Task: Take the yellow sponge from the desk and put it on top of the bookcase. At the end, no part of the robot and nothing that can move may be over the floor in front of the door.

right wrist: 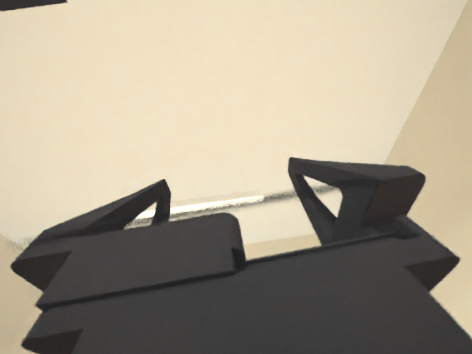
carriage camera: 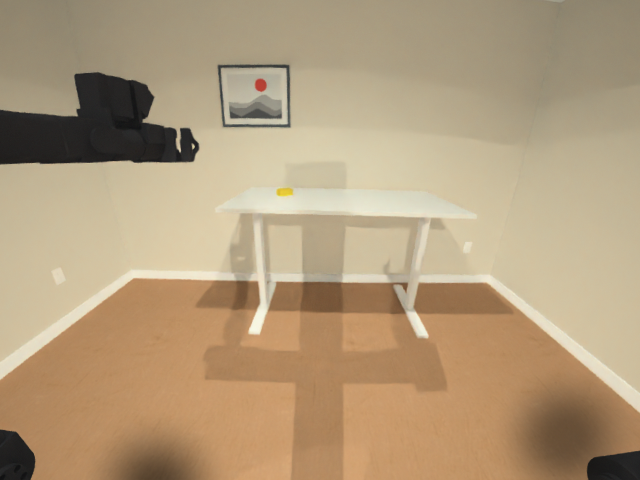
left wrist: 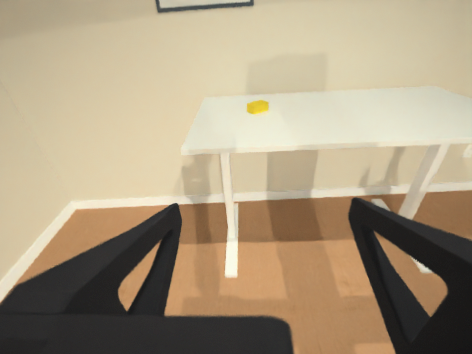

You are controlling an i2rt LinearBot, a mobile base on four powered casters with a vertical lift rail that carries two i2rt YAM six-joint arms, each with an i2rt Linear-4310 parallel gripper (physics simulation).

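Frame: origin at the left arm's base, x ahead, y left, z up, level; centimetres.
Seen in the pictures: left gripper, fingertip midpoint: [carriage camera: 179,146] [left wrist: 263,209]; right gripper, fingertip midpoint: [right wrist: 228,175].
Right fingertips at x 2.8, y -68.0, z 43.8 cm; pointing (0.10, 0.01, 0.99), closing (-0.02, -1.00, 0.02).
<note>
A point is followed by its place in that frame.
The yellow sponge [carriage camera: 284,192] @[y -9.2, x 165.8, z 10.6 cm] [left wrist: 257,107] @[y -8.5, x 165.3, z 11.2 cm] lies on the white desk [carriage camera: 356,202] @[y -58.9, x 148.8, z 8.0 cm] [left wrist: 340,120] @[y -46.9, x 149.2, z 8.0 cm], toward the left end and near the back edge. My left gripper [carriage camera: 189,145] @[y -0.6, x 52.3, z 41.8 cm] [left wrist: 263,209] @[y -0.6, x 52.3, z 41.8 cm] is open and empty. It is held out in the air at the left of the carriage view, well short of the desk and apart from the sponge. My right gripper [right wrist: 228,175] @[y -68.0, x 2.8, z 43.8 cm] is open and empty and is tilted up toward the ceiling. The bookcase and the door do not show in these views.
The desk stands by the back wall on two white legs [carriage camera: 260,258] @[y 10.4, x 160.6, z -39.9 cm] [carriage camera: 417,263] @[y -111.9, x 158.8, z -41.1 cm] with long feet. A framed picture [carriage camera: 254,96] @[y 18.0, x 203.8, z 79.3 cm] hangs above it. Side walls stand at left and right. A ceiling lamp [right wrist: 215,204] @[y -55.8, x 87.2, z 120.7 cm] shows in the right wrist view.
</note>
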